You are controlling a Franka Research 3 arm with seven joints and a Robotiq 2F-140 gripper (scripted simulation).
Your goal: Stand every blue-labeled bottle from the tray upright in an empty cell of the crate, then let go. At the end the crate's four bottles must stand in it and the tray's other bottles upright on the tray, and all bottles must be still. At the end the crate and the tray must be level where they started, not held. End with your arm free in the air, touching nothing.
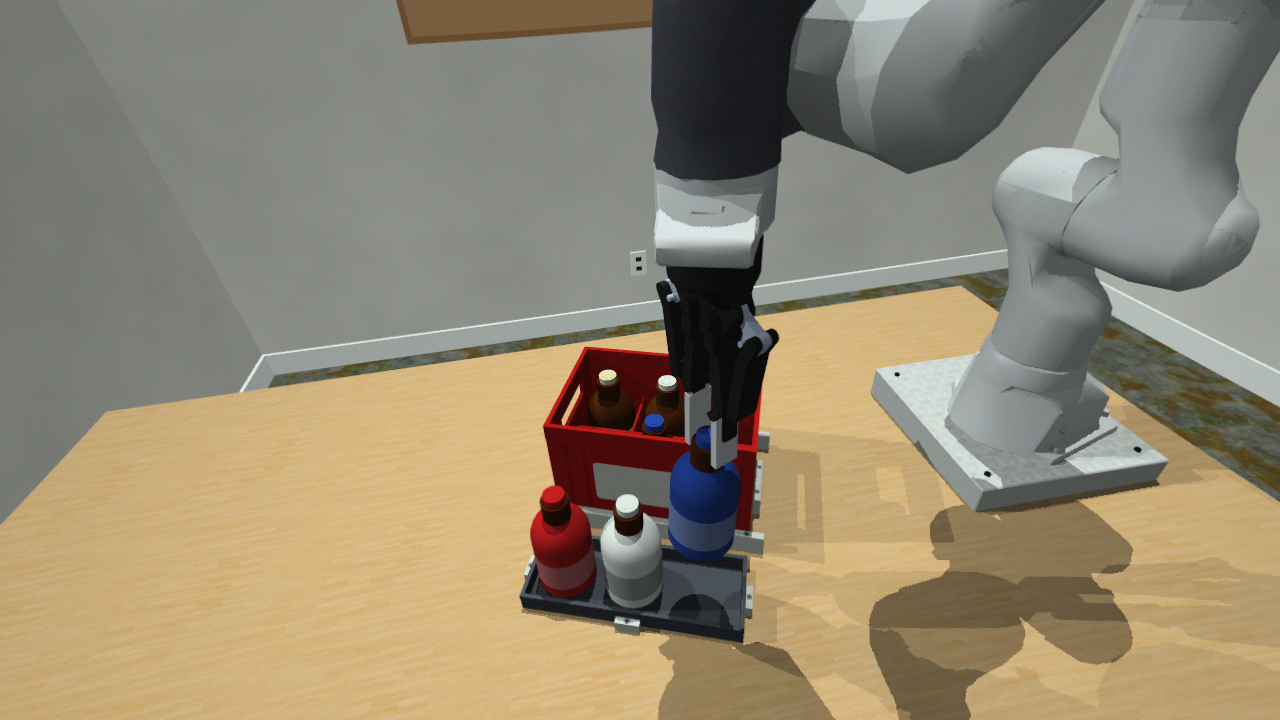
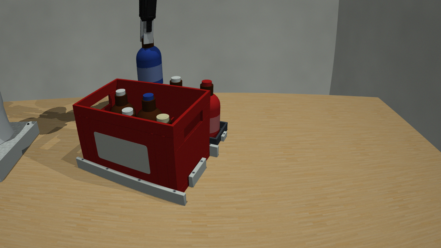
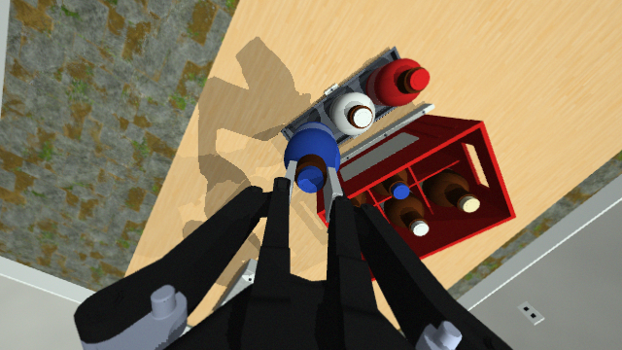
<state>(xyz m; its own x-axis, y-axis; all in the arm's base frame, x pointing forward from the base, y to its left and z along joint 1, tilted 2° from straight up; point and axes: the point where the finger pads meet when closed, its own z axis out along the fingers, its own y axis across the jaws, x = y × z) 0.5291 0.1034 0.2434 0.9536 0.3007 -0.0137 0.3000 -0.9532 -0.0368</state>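
Right now the blue-labeled bottle is 90 mm below my hand and 10 mm ahead of it. From my hand the other things lie so: white-labeled bottle (210 mm below, 80 mm ahead, 40 mm to the right); red-labeled bottle (210 mm below, 160 mm ahead, 80 mm to the right); red crate (210 mm below, 200 mm to the right, 10 mm behind).
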